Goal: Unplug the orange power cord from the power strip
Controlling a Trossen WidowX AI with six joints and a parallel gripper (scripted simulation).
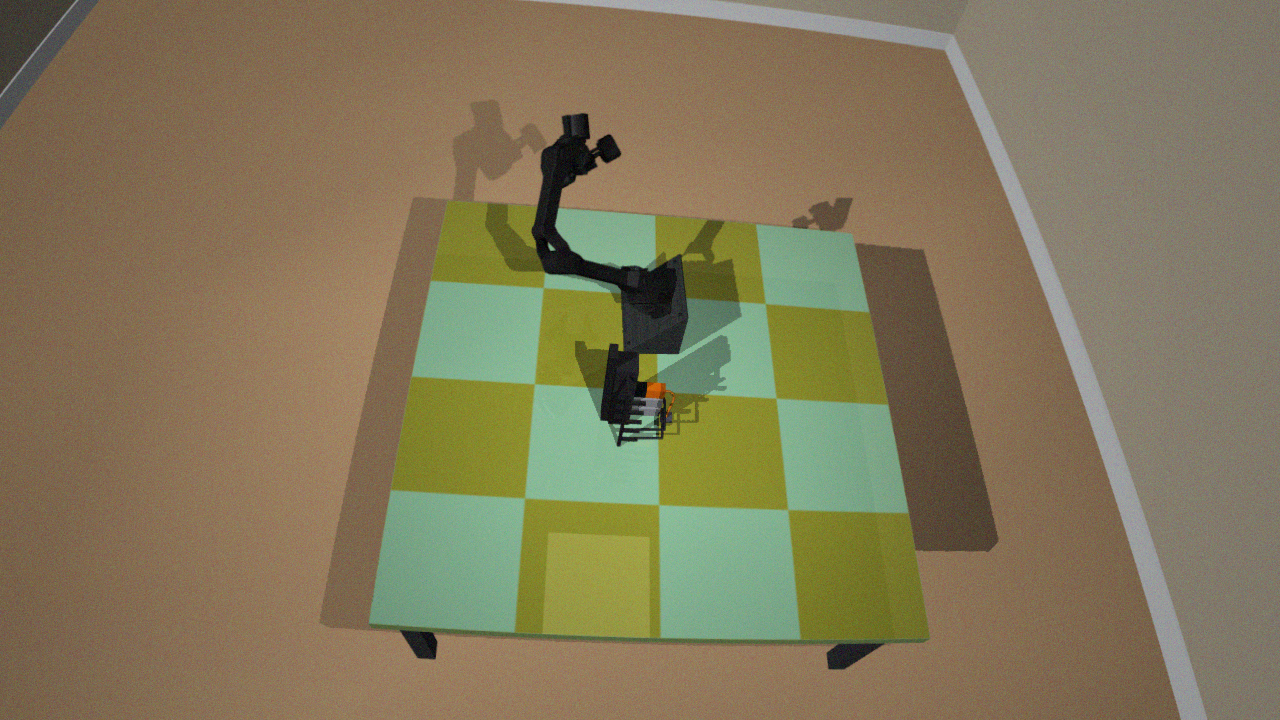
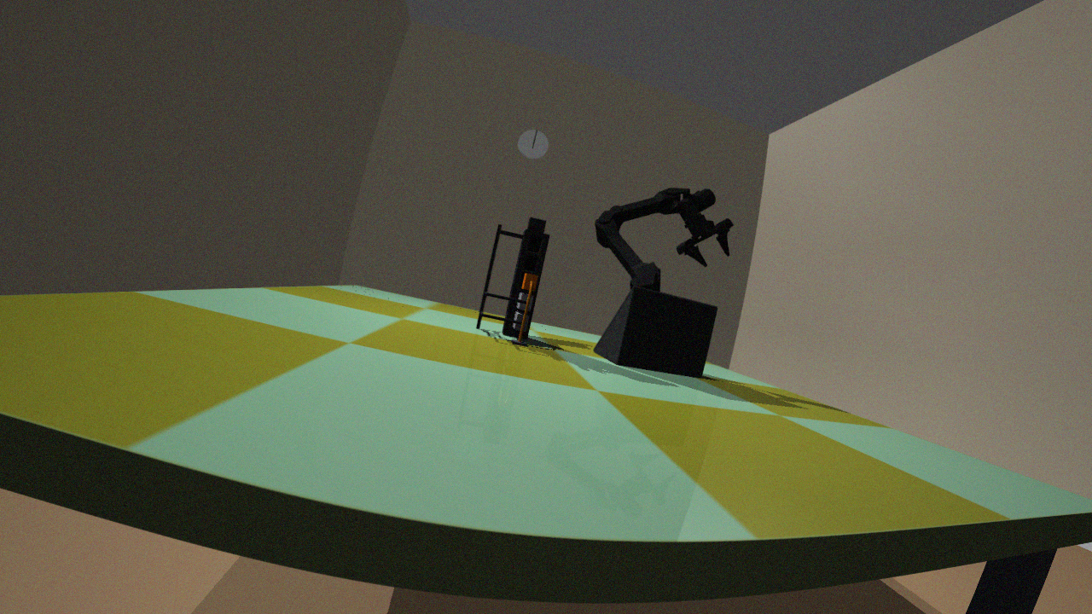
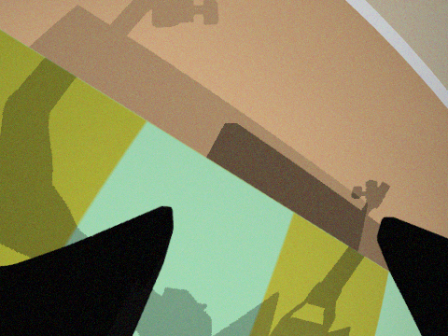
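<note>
The orange plug is 560 mm ahead of my gripper tip, 220 mm to the left of it and 190 mm below it.
</note>
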